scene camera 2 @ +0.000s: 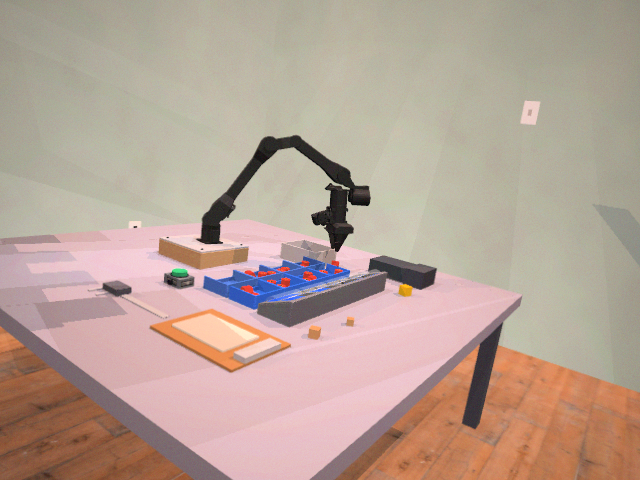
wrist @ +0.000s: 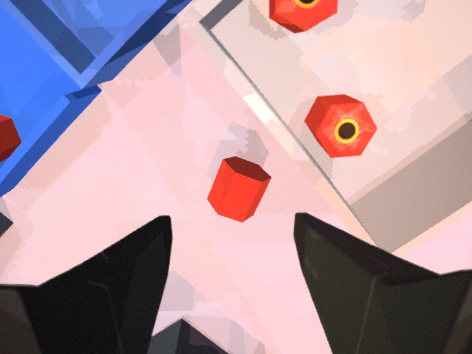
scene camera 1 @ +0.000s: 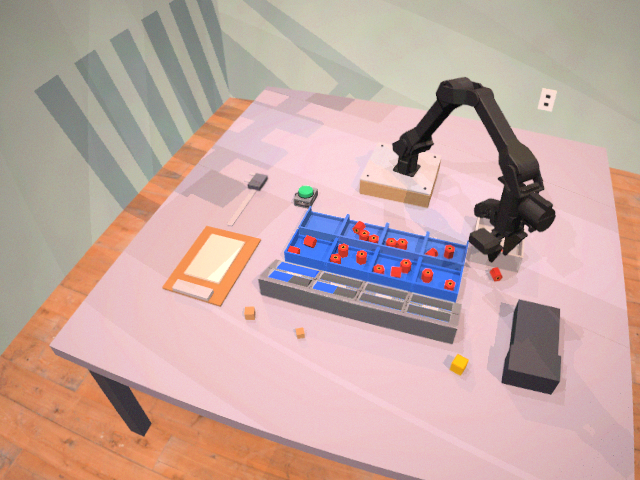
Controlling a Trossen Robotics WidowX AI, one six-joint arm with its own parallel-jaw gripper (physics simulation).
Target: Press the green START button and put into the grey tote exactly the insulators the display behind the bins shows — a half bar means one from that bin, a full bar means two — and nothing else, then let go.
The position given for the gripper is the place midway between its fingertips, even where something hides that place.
Note:
In view: the gripper (scene camera 1: 497, 258), a grey tote (scene camera 1: 512, 261), a black box (scene camera 1: 532, 362) and a grey display bar (scene camera 2: 289, 312).
The gripper shows as well in scene camera 2 (scene camera 2: 334, 250) and in the wrist view (wrist: 233, 225). The grey tote also shows in the wrist view (wrist: 401, 191).

